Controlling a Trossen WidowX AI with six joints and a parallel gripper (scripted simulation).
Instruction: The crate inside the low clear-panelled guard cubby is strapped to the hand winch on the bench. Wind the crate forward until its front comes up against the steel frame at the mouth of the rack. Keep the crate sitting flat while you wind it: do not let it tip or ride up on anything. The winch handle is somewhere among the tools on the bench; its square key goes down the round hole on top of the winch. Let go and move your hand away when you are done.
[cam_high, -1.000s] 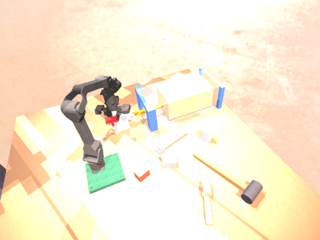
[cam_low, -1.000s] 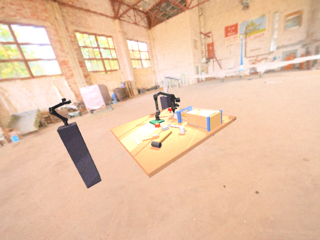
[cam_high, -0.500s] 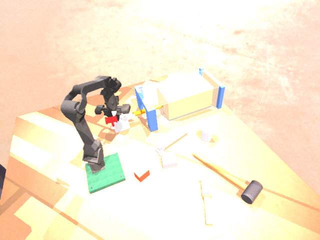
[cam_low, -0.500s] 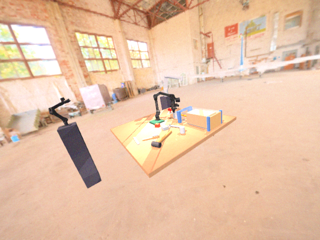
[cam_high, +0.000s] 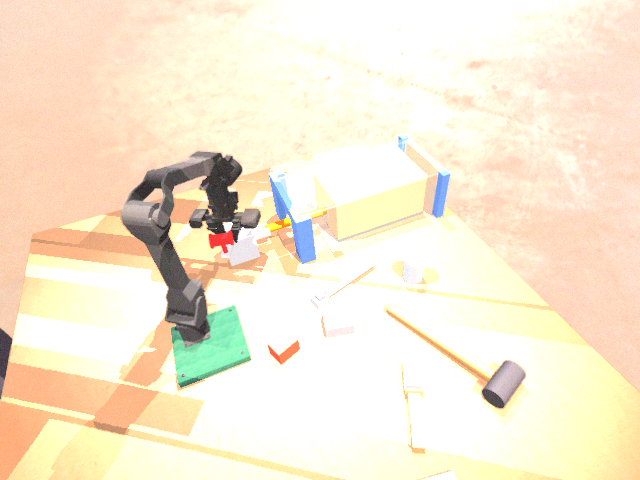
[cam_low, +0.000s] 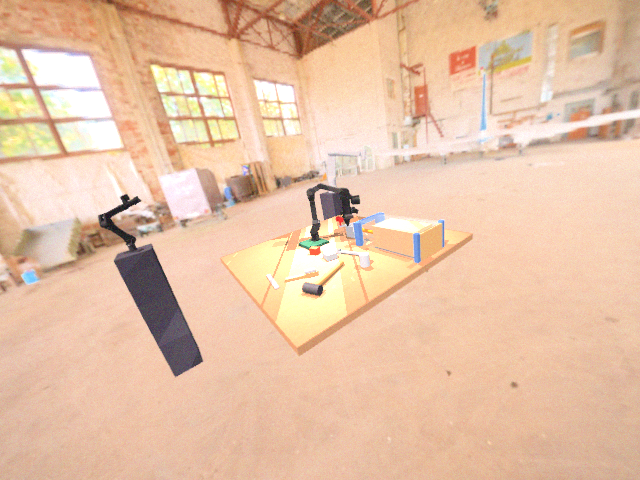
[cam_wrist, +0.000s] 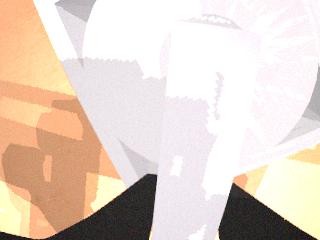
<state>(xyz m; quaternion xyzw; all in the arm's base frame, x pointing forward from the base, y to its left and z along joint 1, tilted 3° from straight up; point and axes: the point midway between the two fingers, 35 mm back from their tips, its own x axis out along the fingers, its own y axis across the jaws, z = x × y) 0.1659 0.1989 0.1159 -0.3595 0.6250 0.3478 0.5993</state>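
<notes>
Now: the white crank handle 10 mm behind my gripper tip, 10 mm to the right of it and 20 mm above it. From my gripper tip the other things lie so: blue steel frame: 180 mm ahead, 40 mm to the left, 20 mm above; then hand winch: 10 mm ahead, 30 mm to the left, 60 mm below; then red grip: 30 mm behind, 40 mm to the right, 50 mm above.
</notes>
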